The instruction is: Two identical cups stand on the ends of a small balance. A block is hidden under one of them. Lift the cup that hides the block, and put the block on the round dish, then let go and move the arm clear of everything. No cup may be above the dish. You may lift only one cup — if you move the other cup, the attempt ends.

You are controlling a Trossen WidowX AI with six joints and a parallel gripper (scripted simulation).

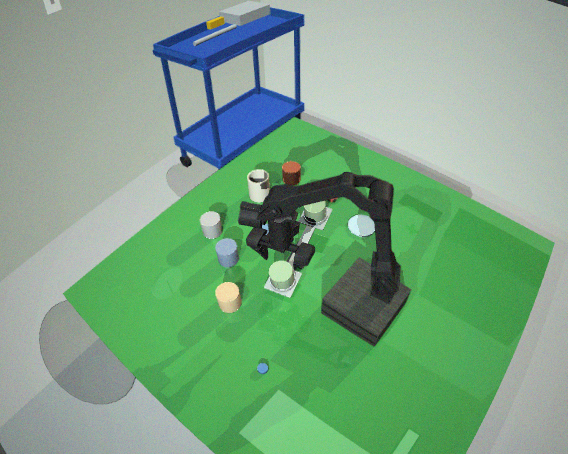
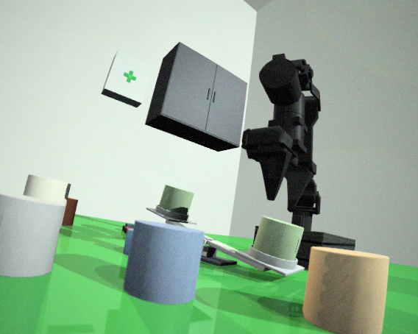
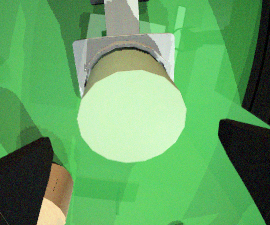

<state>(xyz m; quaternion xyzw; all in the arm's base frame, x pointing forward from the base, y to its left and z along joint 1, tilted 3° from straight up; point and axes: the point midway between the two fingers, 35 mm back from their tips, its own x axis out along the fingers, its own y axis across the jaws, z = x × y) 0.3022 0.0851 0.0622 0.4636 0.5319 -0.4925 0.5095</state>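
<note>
The block lies 8 cm below my gripper tip. Round my gripper tip: tan cup: 10 cm ahead, 12 cm to the left, 8 cm below; blue cup: 19 cm ahead, 1 cm to the right, 8 cm below; balance: 1 cm ahead, 14 cm to the right, 8 cm below.
</note>
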